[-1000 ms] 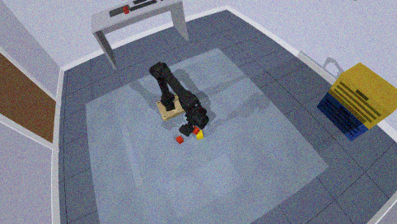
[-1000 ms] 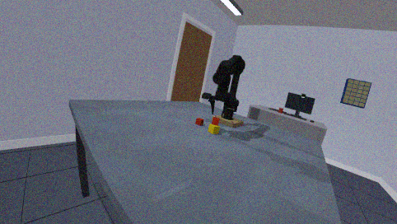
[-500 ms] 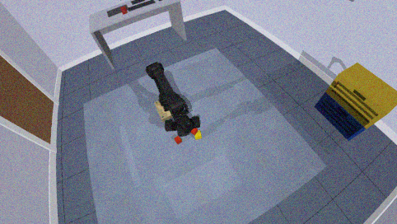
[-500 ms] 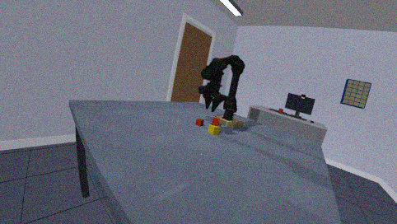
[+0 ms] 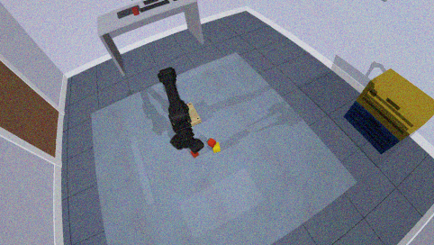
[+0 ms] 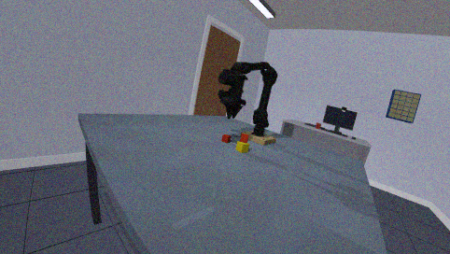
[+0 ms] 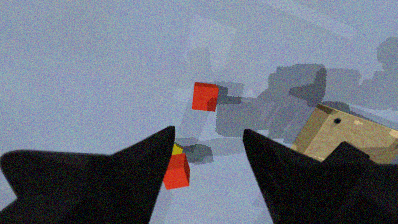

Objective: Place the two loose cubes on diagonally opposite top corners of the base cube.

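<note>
My gripper tip is now 110 mm above the red cube. Round my gripper tip: yellow cube (120 mm to the left, 100 mm below, 10 mm ahead).
</note>
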